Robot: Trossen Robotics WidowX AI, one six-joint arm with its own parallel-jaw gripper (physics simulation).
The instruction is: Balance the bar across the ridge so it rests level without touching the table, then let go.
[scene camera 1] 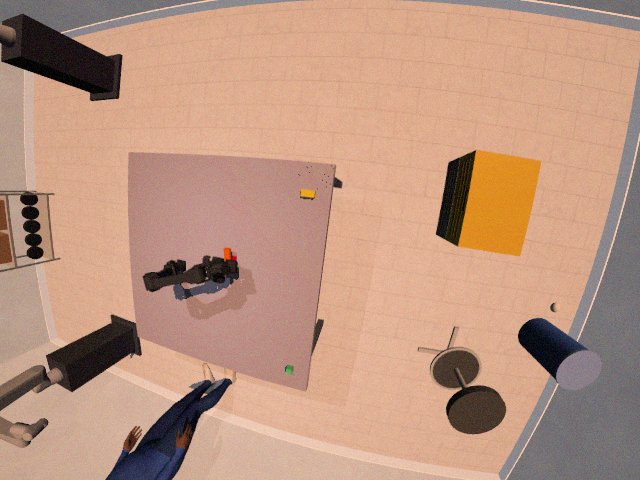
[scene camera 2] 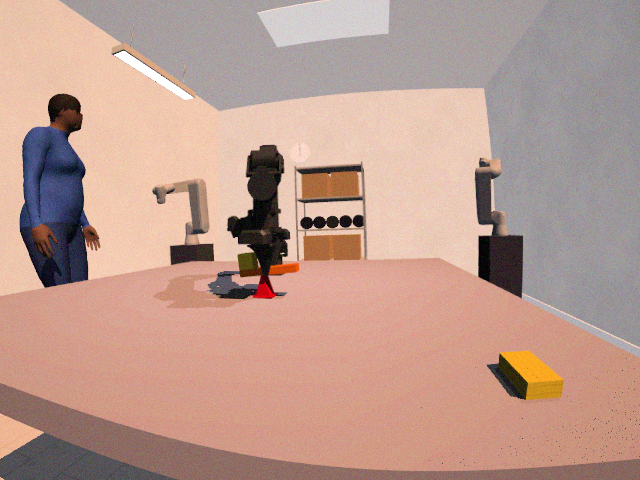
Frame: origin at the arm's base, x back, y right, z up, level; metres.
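Seen in the pictures: gripper, fingertip midpoint: [scene camera 1: 228, 260] [scene camera 2: 268, 274]; arm's base, link origin: [scene camera 1: 181, 265].
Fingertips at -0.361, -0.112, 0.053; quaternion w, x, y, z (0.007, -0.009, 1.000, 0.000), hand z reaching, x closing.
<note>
Pixels of each thing's top centre, then the offset from my fingertips to it, as dx, dy, dz. Level surfaces: height alone.
- orange bar, top centre: [scene camera 2: 267, 251] [scene camera 1: 223, 262] +0.000, +0.000, +0.050
- olive block, top centre: [scene camera 2: 247, 252] -0.002, +0.049, +0.050
- red ridge, top centre: [scene camera 2: 264, 276] [scene camera 1: 228, 262] +0.005, +0.013, -0.006
- yellow block, top centre: [scene camera 2: 528, 364] [scene camera 1: 307, 193] -0.379, -0.388, -0.036
- table, surface height: dz -0.053
- small green block, top centre: [scene camera 1: 288, 371] -0.379, +0.612, -0.020
The orange bar [scene camera 1: 227, 253] [scene camera 2: 286, 268] is held above the table, running crosswise with its right end looking slightly higher in scene camera 2. An olive block [scene camera 2: 247, 261] sits on its left part. The red ridge [scene camera 1: 234, 257] [scene camera 2: 264, 290] stands on the table, its peak right at the fingertips in scene camera 2. My gripper [scene camera 2: 265, 272] is shut on the bar near its middle; the arm hides the fingers in scene camera 1. The fingers cover the place where bar and ridge overlap in view, so whether they touch cannot be told.
A yellow block [scene camera 1: 307, 193] [scene camera 2: 529, 374] lies near a far corner of the table [scene camera 1: 206, 196] [scene camera 2: 336, 361]. A small green block [scene camera 1: 288, 369] is near another corner. A person [scene camera 1: 149, 449] [scene camera 2: 54, 180] stands beside the table.
</note>
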